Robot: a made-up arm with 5 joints. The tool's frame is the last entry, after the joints.
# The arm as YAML. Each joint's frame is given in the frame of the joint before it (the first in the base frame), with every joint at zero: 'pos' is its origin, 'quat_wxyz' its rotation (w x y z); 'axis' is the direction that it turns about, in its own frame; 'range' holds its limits. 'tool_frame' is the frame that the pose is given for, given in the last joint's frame.
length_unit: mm
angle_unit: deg
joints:
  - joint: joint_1
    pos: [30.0, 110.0, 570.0]
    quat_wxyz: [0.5, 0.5, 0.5, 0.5]
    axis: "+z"
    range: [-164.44, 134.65]
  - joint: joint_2
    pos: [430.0, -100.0, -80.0]
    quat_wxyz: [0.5, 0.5, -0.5, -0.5]
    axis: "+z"
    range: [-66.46, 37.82]
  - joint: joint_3
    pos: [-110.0, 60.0, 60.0]
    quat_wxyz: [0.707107, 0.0, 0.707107, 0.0]
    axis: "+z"
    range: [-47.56, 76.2]
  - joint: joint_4
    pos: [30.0, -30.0, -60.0]
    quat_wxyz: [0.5, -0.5, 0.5, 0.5]
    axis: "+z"
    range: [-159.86, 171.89]
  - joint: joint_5
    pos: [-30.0, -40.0, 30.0]
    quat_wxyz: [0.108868, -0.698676, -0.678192, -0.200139]
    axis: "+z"
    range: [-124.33, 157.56]
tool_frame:
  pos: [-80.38, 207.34, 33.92]
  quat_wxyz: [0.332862, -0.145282, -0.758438, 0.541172]
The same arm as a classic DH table. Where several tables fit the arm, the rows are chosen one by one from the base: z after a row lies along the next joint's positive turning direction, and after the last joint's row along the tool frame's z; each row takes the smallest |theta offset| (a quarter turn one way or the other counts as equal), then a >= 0, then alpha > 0; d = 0 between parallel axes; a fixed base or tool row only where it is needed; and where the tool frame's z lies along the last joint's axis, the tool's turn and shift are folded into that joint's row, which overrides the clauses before.
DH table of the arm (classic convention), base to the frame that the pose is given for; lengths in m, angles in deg. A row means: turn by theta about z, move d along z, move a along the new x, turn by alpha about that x. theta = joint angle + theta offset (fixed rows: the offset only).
base (fixed): theta_offset 90; d 0.57; a 0.11; alpha 90
joint_1: theta_offset -90; d -0.05; a 0.1; alpha 90
joint_2: theta_offset 90; d -0.37; a 0.06; alpha 90
joint_3: theta_offset -90; d -0.17; a 0.03; alpha -90
joint_4: theta_offset 72.69; d -0.0952; a -0.0167; alpha -153.66
joint_5: theta_offset 31.96; d -0.0917; a 0.1992; alpha -101.11
tool (fixed): theta_offset -20.75; d -0.1007; a 0; alpha 0
Joint limits (deg, base to tool): -164.44..134.65 -66.46..37.82 -47.56..76.2 -159.86..171.89 -124.33..157.56

